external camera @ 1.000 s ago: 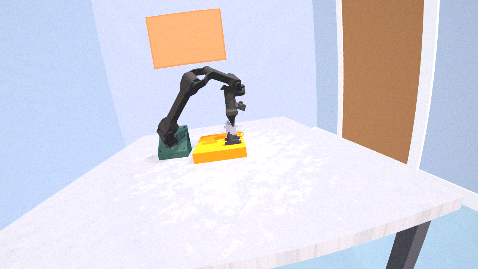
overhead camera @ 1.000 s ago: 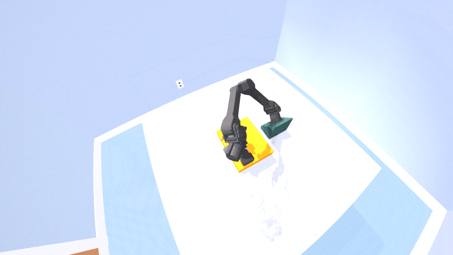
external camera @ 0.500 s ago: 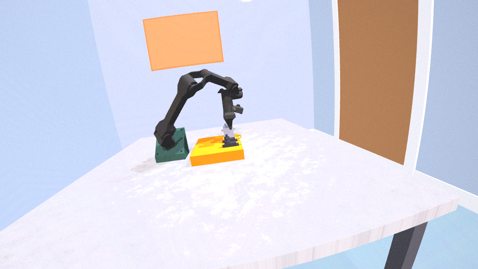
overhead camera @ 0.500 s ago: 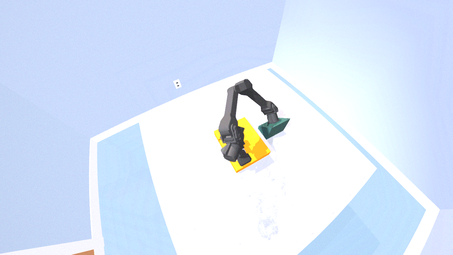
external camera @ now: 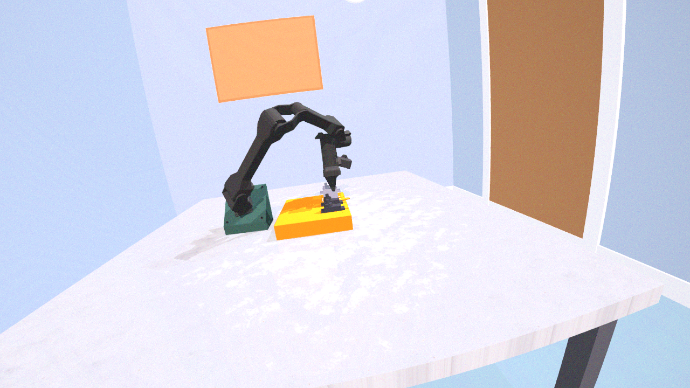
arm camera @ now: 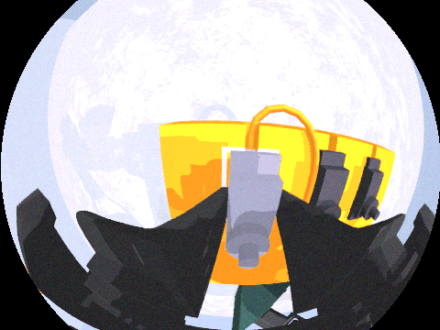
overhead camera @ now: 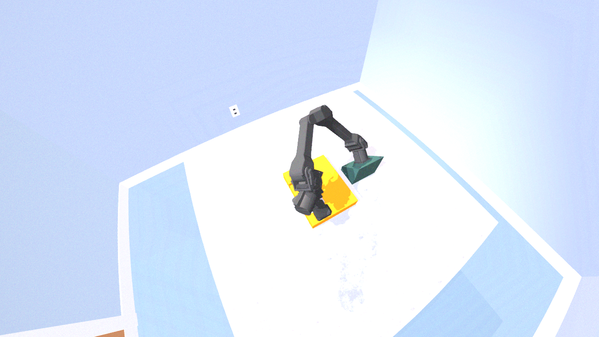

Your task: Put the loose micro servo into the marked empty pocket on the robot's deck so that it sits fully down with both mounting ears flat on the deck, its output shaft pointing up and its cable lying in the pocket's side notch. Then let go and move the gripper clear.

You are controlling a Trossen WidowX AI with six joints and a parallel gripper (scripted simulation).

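Now: gripper tip 130 mm past the deck, 60 mm to the left of it and 60 mm above it.
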